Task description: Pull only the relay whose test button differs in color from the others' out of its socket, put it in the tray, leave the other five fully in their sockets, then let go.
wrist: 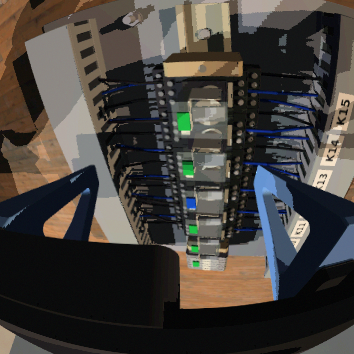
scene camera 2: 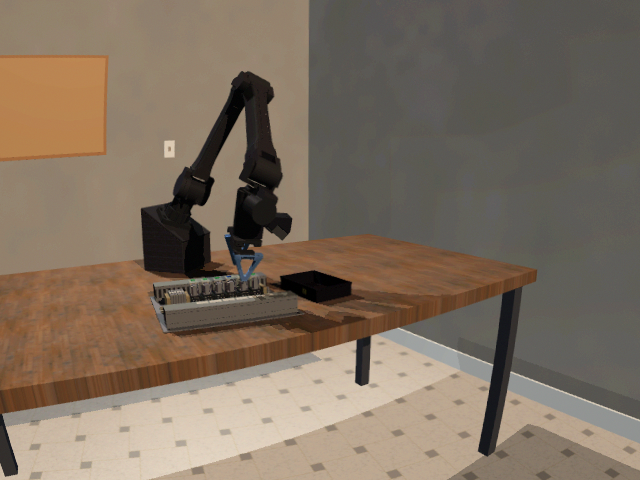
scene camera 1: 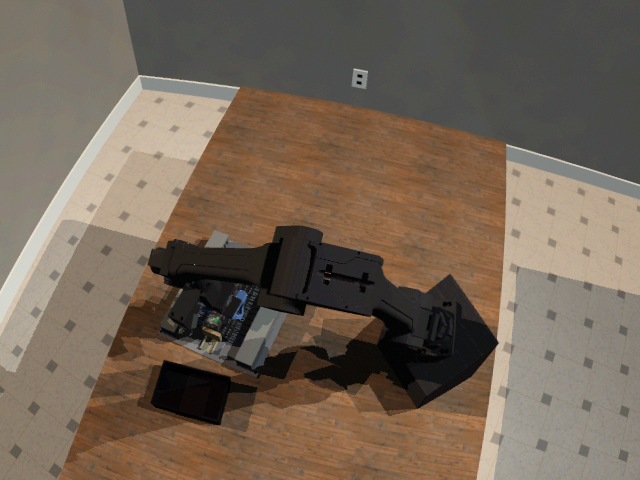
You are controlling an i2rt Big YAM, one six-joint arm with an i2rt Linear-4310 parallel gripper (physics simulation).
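Pixels of known places: gripper, fingertip midpoint: (wrist: pixel 175 173) (scene camera 2: pixel 239 272) (scene camera 1: pixel 224 309); arm's base, origin of the base link: (scene camera 2: pixel 173 220) (scene camera 1: pixel 436 328).
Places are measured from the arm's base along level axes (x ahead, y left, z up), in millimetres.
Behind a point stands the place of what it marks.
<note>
The relay with a blue test button (scene camera 2: pixel 230 285) {z -103, x 489, y -1 mm} (wrist: pixel 207 202) {z -106, x 475, y -17 mm} sits in its socket, third from the tan end clamp (wrist: pixel 202 68) {z -115, x 486, y 83 mm}. The other relays in the row, such as the nearest to that clamp (wrist: pixel 209 116) {z -88, x 489, y 66 mm}, have green buttons and also sit in their sockets. My gripper (scene camera 2: pixel 241 275) {z -82, x 466, y 35 mm} (wrist: pixel 175 173) {z -82, x 466, y 35 mm} is open and empty, pointing down above the row. In the wrist view its blue fingers stand wide on either side of the row; in scene camera 1 the arm hides much of it. The black tray (scene camera 1: pixel 188 413) {z -121, x 473, y 291 mm} (scene camera 2: pixel 332 292) {z -138, x 568, y 236 mm} stands beside the panel's end; no relay shows in it.
Grey wire ducts (scene camera 1: pixel 258 338) {z -113, x 374, y 69 mm} (scene camera 2: pixel 232 307) (wrist: pixel 57 85) {z -113, x 386, y 96 mm} run along both sides of the relay row, with black and blue wires between. White labels, K15 (wrist: pixel 343 111) {z -113, x 574, y 53 mm} among them, lie along one duct. The arm's black base (scene camera 1: pixel 454 377) {z -32, x -65, y 90 mm} (scene camera 2: pixel 164 242) {z -59, x 61, y -52 mm} stands on the wooden table (scene camera 1: pixel 361 170) {z -156, x 257, y -528 mm} (scene camera 2: pixel 439 268) {z -156, x 499, y 714 mm}.
</note>
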